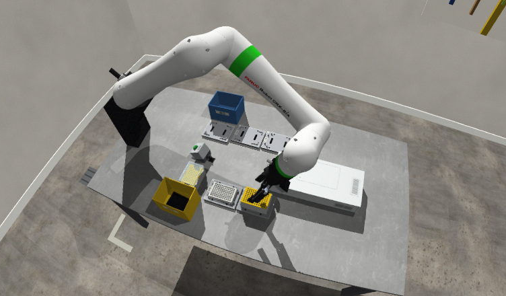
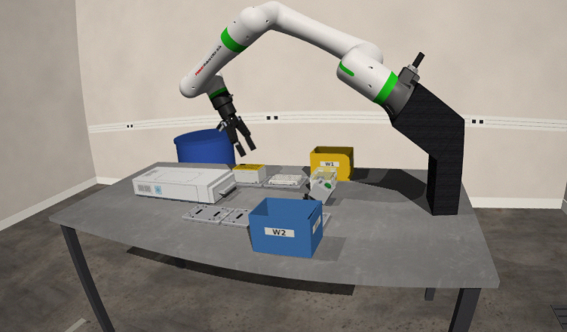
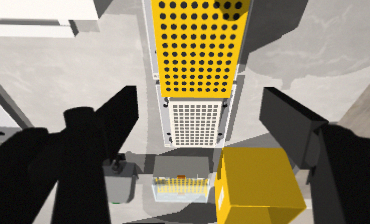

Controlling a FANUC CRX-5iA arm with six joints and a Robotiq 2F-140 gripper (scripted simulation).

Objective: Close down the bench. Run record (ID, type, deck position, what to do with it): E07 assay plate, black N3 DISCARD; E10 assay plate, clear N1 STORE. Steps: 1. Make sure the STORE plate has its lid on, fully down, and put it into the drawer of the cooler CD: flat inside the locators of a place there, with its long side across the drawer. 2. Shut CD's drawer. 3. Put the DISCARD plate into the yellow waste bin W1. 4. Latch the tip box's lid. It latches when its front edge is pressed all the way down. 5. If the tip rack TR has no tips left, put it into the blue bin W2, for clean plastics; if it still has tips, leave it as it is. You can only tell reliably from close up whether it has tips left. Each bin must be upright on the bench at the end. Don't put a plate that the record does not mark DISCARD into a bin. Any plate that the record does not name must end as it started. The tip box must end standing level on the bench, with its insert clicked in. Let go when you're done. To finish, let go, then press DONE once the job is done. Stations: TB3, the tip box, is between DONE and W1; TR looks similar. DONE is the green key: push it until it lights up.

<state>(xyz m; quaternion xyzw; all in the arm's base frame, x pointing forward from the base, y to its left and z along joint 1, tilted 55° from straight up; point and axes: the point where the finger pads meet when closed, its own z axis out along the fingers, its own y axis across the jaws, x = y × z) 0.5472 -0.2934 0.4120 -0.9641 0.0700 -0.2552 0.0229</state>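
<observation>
Right now the yellow tip rack TR is 10 mm behind my hand and 100 mm below it. From my hand the other things lie so: clear lid 160 mm ahead, 160 mm to the left, 130 mm below; then clear plate 160 mm ahead, 160 mm to the left, 140 mm below; then white plate 170 mm behind, 30 mm to the left, 140 mm below.
</observation>
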